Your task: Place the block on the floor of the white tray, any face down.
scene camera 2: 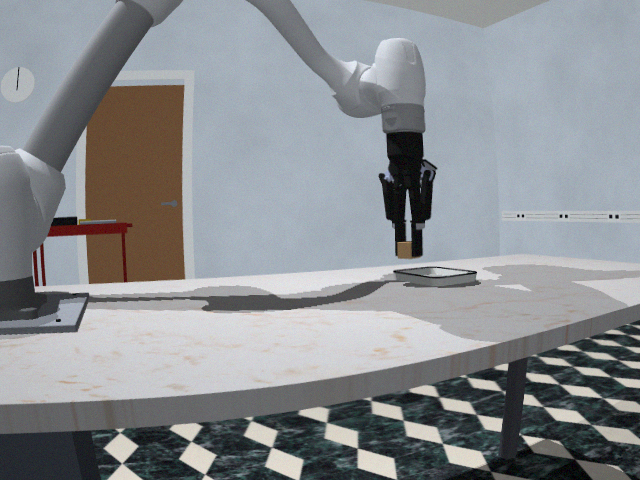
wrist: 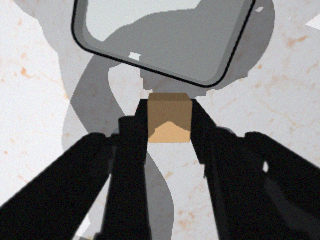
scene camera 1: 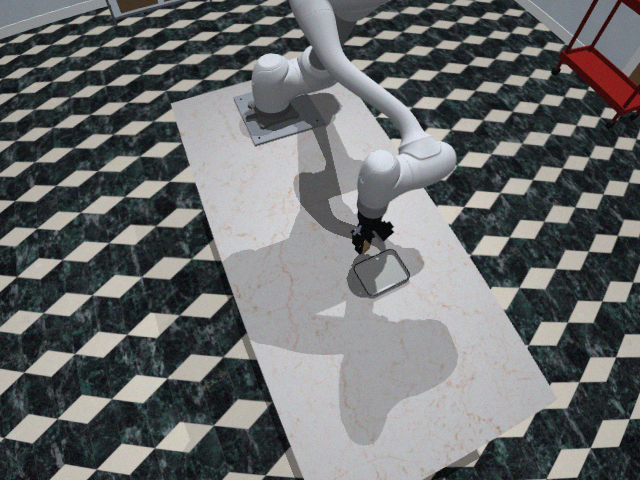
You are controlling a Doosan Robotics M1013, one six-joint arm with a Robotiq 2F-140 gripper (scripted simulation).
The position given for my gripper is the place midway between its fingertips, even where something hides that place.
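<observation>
Scene camera 2 gives me a view of my gripper (scene camera 2: pixel 409 255), and I see the gripper (wrist: pixel 167 112) from the wrist as well. There is also a tan block (wrist: pixel 169 114) that I can see.
</observation>
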